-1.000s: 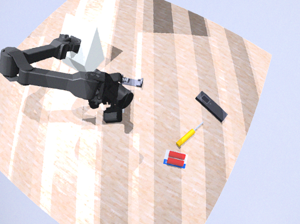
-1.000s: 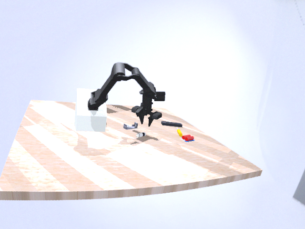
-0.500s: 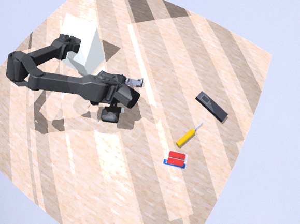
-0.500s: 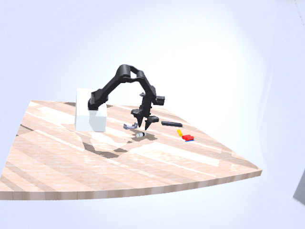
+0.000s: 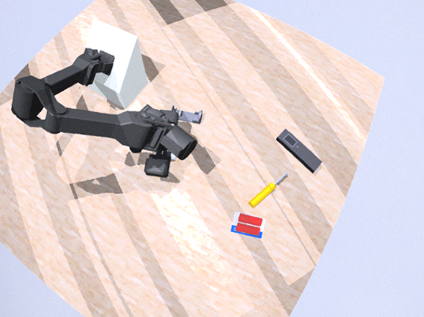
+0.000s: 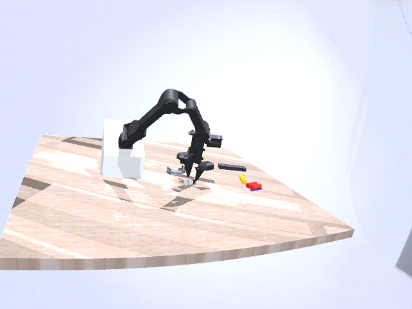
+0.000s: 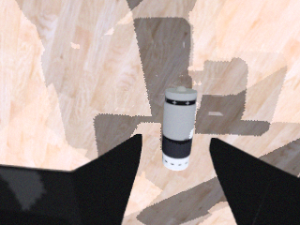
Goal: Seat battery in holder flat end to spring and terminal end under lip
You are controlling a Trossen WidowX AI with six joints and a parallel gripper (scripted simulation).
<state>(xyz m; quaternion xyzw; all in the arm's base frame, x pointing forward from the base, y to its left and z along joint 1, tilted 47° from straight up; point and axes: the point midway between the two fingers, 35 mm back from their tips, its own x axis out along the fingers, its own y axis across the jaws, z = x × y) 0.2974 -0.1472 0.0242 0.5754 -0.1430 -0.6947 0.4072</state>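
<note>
My gripper tip is 20 mm above the battery. Also, from my gripper tip: dark remote 340 mm ahead, 230 mm to the left, 10 mm below; yellow screwdriver 320 mm ahead, 80 mm to the left, 20 mm below; blue-white card 310 mm ahead, 50 mm to the right, 20 mm below.
</note>
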